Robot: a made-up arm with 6 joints.
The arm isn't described. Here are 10 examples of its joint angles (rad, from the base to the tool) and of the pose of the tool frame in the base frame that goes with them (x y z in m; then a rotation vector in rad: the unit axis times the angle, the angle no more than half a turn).
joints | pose
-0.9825 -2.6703 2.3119 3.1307 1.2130 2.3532 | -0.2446 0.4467 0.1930 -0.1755 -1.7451 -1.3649
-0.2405 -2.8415 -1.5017 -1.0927 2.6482 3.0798 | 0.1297 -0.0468 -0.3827 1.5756 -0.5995 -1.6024
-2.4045 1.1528 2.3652 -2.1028 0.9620 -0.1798 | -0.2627 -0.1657 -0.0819 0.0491 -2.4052 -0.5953
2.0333 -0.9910 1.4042 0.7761 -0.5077 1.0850 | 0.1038 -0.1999 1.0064 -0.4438 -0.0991 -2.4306
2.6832 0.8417 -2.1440 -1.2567 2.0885 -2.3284 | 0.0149 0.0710 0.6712 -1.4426 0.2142 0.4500
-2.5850 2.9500 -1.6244 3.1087 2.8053 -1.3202 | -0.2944 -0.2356 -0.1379 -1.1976 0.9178 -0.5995
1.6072 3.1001 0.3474 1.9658 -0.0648 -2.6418 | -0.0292 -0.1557 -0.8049 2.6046 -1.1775 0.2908
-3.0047 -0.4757 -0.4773 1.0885 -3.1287 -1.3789 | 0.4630 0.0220 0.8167 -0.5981 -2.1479 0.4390
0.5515 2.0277 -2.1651 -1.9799 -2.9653 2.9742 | 0.3077 0.2657 0.3010 -2.3412 1.6888 0.1031
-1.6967 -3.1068 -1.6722 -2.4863 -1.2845 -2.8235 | 0.0644 -0.4716 -0.3363 2.1087 1.2230 0.3688
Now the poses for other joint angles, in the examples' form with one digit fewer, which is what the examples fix.
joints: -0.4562 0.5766 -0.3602 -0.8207 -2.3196 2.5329
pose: 0.293 -0.014 0.968 -2.148 0.833 0.866
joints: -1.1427 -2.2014 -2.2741 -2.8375 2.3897 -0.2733
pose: -0.005 0.048 -0.057 -0.703 0.002 1.507
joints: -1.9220 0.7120 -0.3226 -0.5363 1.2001 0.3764
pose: -0.227 -0.555 0.987 1.768 0.491 -1.703
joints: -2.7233 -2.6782 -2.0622 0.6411 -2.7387 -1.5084
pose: -0.077 -0.046 -0.162 0.206 1.396 1.378
